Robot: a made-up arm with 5 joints. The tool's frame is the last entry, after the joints.
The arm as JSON. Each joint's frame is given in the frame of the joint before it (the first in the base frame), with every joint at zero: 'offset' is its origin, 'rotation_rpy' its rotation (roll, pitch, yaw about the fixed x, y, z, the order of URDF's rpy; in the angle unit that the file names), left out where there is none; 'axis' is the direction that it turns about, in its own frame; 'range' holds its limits. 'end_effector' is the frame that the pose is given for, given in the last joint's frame.
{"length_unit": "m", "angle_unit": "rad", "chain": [
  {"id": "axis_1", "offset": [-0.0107, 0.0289, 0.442], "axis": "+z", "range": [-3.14, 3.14]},
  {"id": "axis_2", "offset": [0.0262, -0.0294, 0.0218], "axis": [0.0, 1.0, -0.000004], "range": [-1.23, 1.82]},
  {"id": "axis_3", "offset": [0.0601, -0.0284, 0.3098], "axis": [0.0, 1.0, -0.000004], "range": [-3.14, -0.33]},
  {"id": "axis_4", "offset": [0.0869, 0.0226, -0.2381], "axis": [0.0, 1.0, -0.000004], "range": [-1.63, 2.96]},
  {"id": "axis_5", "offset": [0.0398, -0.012, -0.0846], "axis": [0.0, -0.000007, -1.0], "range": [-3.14, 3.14]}
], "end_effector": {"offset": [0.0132, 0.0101, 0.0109], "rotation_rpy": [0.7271, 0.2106, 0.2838]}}
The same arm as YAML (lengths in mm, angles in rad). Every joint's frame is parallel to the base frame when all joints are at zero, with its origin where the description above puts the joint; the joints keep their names.
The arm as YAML. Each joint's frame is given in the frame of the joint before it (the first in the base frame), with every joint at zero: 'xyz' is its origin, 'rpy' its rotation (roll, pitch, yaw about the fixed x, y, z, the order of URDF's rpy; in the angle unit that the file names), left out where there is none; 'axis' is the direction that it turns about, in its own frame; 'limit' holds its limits. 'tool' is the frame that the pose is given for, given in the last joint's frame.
units:
  length: mm
  angle: rad
joints:
  - name: axis_1
    type: revolute
    origin:
      xyz: [-10.7, 28.9, 442.0]
    axis: [0.0, 0.0, 1.0]
    limit:
      lower: -3.14
      upper: 3.14
  - name: axis_2
    type: revolute
    origin:
      xyz: [26.2, -29.4, 21.8]
    axis: [0.0, 1.0, 0.0]
    limit:
      lower: -1.23
      upper: 1.82
  - name: axis_3
    type: revolute
    origin:
      xyz: [60.1, -28.4, 309.8]
    axis: [0.0, 1.0, 0.0]
    limit:
      lower: -3.14
      upper: -0.33
  - name: axis_4
    type: revolute
    origin:
      xyz: [86.9, 22.6, -238.1]
    axis: [0.0, 1.0, 0.0]
    limit:
      lower: -1.63
      upper: 2.96
  - name: axis_5
    type: revolute
    origin:
      xyz: [39.8, -12.0, -84.6]
    axis: [0.0, 0.0, -1.0]
    limit:
      lower: -3.14
      upper: 3.14
tool:
  origin:
    xyz: [13.2, 10.1, 10.9]
    rpy: [0.7271, 0.2106, 0.2838]

